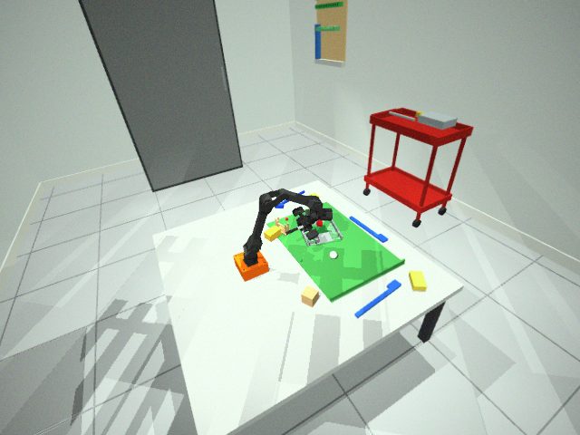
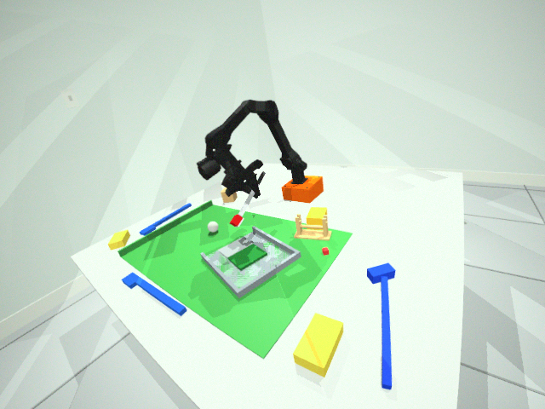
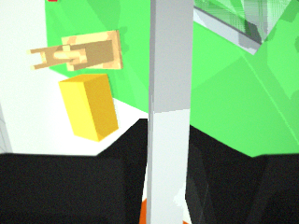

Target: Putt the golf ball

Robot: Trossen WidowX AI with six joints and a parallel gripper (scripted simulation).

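Right now the white golf ball is 9 cm ahead of my gripper tip, 19 cm to the right of it and 11 cm below it. The rest, counted from my gripper tip: small red cube 7 cm ahead, 27 cm to the left, 12 cm below; then green mat 15 cm ahead, 7 cm to the right, 13 cm below; then yellow block 8 cm behind, 18 cm to the left, 11 cm below.
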